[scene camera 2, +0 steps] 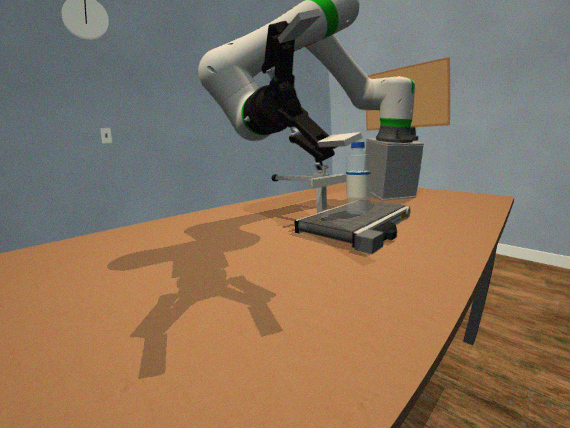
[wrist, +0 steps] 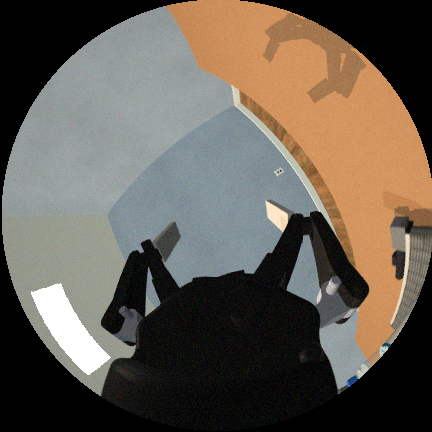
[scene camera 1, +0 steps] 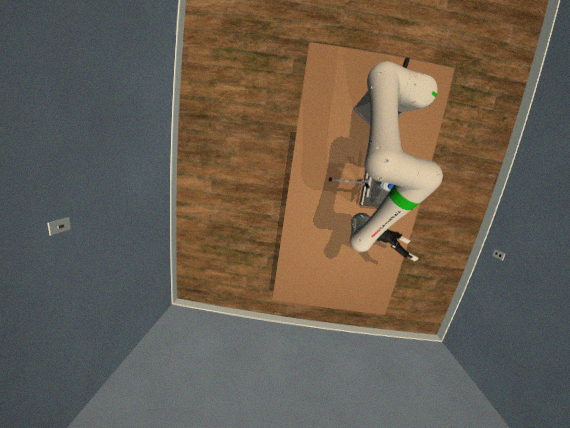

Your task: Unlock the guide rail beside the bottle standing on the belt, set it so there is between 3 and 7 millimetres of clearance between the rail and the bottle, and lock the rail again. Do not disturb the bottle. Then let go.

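Places are measured from the arm's base along level axes (x right, y ahead, z up), in metres.
Where they show: gripper, fingertip midpoint: [scene camera 2: 333,78] [wrist: 220,219] [scene camera 1: 412,250]; arm's base, origin of the base link: [scene camera 2: 394,140].
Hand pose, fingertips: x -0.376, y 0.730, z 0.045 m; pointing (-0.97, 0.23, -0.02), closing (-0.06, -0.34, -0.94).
Things, the pixels of their top centre, and the offset from my fingertips. "spot": a spot on its surface instead. Level surfaces: height alone.
- bottle, middle of its top: [scene camera 2: 357,142] [scene camera 1: 391,186] dx +0.224, dy -0.311, dz -0.062 m
- belt, middle of its top: [scene camera 2: 357,211] [scene camera 1: 378,183] dx +0.223, dy -0.308, dz -0.247 m
- light guide rail, surface spot: [scene camera 2: 327,180] spot: dx +0.307, dy -0.277, dz -0.164 m
- rod, surface spot: [scene camera 2: 295,178] [scene camera 1: 347,182] spot: dx +0.444, dy -0.266, dz -0.165 m
- clamp, surface spot: [scene camera 2: 321,168] spot: dx +0.337, dy -0.283, dz -0.131 m
- table, its level: dz -0.282 m
The bottle [scene camera 1: 390,186] [scene camera 2: 356,162] with a blue cap stands upright on the belt [scene camera 2: 340,221] [wrist: 417,270]; its label shows at the lower right edge of the wrist view. The light guide rail [scene camera 2: 327,180] runs beside it, with a grey post below and a rod [scene camera 1: 345,180] [scene camera 2: 295,178] ending in a black knob. The clamp [scene camera 2: 321,168] above the rail is partly hidden behind a finger in scene camera 2; whether it is locked cannot be told. The rail-to-bottle clearance is too small to judge. My gripper [scene camera 1: 409,249] [scene camera 2: 320,82] [wrist: 220,219] is wide open and empty, above the table, apart from bottle and rail.
A grey motor block [scene camera 2: 368,241] [wrist: 399,232] sits at the belt's near corner. The arm's grey pedestal [scene camera 1: 362,107] [scene camera 2: 395,170] stands behind the bottle. The arm passes over part of the belt in scene camera 1. The table [scene camera 1: 330,280] [scene camera 2: 300,370] has a long right edge.
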